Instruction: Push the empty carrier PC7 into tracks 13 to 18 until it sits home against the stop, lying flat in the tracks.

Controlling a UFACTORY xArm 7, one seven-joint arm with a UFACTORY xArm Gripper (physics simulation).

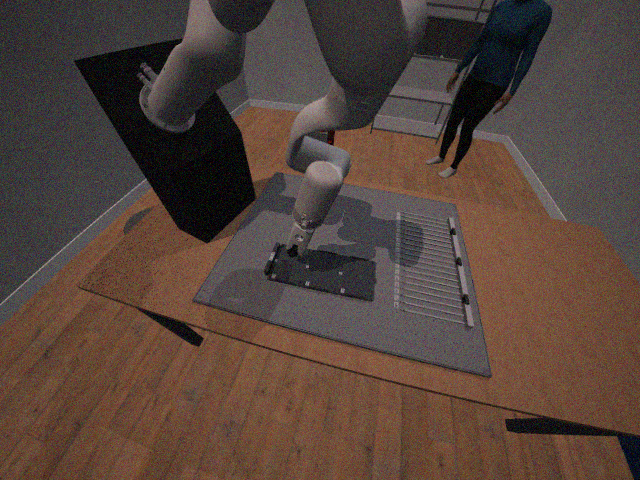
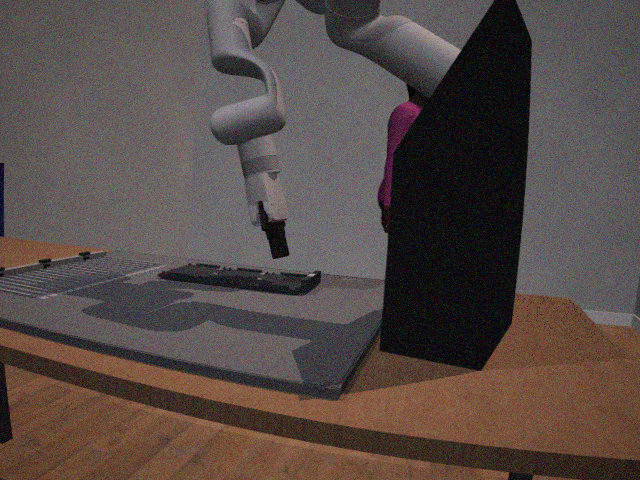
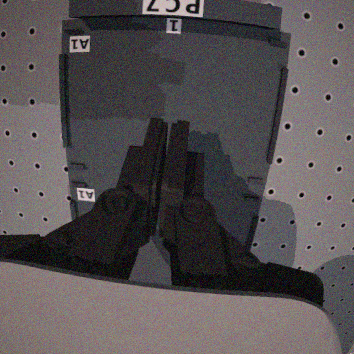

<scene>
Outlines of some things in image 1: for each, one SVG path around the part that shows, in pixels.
A carrier PC7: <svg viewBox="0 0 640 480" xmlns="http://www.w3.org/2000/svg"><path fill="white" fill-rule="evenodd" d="M276 242L264 269L265 275L268 276L267 280L373 302L374 283L376 283L375 261L307 248L303 256L297 255L297 257L292 258L286 253L287 245L281 244L280 246L280 243Z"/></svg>
</scene>
